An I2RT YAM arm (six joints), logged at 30 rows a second.
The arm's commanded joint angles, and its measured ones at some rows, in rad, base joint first. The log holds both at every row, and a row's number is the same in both.
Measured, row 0: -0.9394 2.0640 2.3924 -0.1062 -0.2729 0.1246
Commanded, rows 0 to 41: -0.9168 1.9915 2.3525 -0.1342 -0.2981 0.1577; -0.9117 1.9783 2.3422 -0.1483 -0.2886 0.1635; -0.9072 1.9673 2.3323 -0.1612 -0.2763 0.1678; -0.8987 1.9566 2.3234 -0.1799 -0.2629 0.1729; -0.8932 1.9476 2.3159 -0.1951 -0.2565 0.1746; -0.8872 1.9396 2.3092 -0.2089 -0.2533 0.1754; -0.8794 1.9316 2.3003 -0.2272 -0.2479 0.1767; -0.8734 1.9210 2.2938 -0.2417 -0.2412 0.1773; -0.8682 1.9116 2.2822 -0.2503 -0.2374 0.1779; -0.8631 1.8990 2.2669 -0.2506 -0.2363 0.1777; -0.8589 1.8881 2.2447 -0.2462 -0.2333 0.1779; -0.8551 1.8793 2.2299 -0.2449 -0.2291 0.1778; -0.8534 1.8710 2.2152 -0.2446 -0.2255 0.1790; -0.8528 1.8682 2.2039 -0.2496 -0.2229 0.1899; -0.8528 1.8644 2.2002 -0.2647 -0.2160 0.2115; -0.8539 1.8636 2.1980 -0.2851 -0.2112 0.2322; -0.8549 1.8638 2.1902 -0.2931 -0.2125 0.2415; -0.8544 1.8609 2.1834 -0.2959 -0.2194 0.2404; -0.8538 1.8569 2.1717 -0.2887 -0.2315 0.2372; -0.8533 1.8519 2.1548 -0.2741 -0.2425 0.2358; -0.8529 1.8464 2.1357 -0.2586 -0.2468 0.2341; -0.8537 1.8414 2.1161 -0.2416 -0.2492 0.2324; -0.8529 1.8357 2.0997 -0.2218 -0.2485 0.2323; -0.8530 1.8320 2.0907 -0.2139 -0.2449 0.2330; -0.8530 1.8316 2.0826 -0.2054 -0.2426 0.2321; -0.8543 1.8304 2.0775 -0.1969 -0.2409 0.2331; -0.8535 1.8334 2.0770 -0.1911 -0.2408 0.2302; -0.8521 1.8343 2.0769 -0.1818 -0.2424 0.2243; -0.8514 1.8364 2.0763 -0.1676 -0.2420 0.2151; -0.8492 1.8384 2.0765 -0.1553 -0.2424 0.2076; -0.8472 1.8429 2.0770 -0.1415 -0.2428 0.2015; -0.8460 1.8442 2.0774 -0.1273 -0.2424 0.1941; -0.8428 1.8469 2.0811 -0.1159 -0.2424 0.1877; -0.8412 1.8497 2.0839 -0.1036 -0.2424 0.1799; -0.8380 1.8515 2.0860 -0.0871 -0.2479 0.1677; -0.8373 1.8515 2.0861 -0.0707 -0.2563 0.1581; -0.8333 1.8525 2.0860 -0.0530 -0.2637 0.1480; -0.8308 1.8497 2.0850 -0.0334 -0.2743 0.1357; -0.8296 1.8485 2.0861 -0.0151 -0.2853 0.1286; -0.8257 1.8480 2.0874 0.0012 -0.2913 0.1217; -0.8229 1.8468 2.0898 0.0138 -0.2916 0.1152; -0.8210 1.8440 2.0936 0.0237 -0.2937 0.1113
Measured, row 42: -0.8360 1.8450 2.0960 -0.0807 -0.2581 0.1360
